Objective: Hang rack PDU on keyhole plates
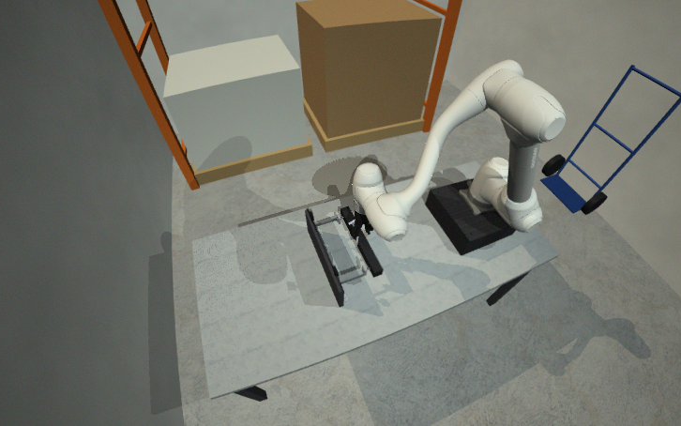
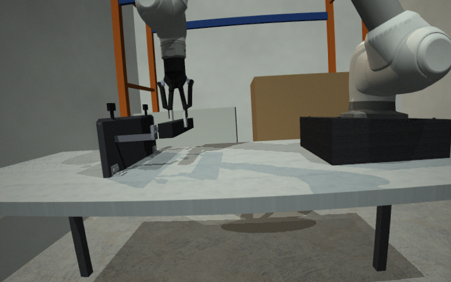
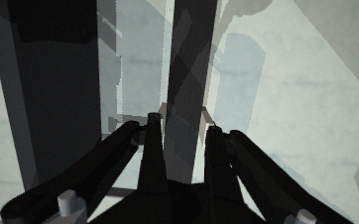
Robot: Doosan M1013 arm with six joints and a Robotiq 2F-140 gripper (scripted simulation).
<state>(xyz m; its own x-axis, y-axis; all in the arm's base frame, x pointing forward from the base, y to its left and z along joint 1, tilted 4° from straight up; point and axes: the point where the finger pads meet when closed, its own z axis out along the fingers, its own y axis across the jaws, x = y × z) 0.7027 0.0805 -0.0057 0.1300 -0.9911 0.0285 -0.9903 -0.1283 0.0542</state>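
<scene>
The rack PDU is 3 cm below my hand and 2 cm ahead of it. From my hand the other things lie so: mounting board 18 cm ahead, 7 cm below, 2 cm to the left.
</scene>
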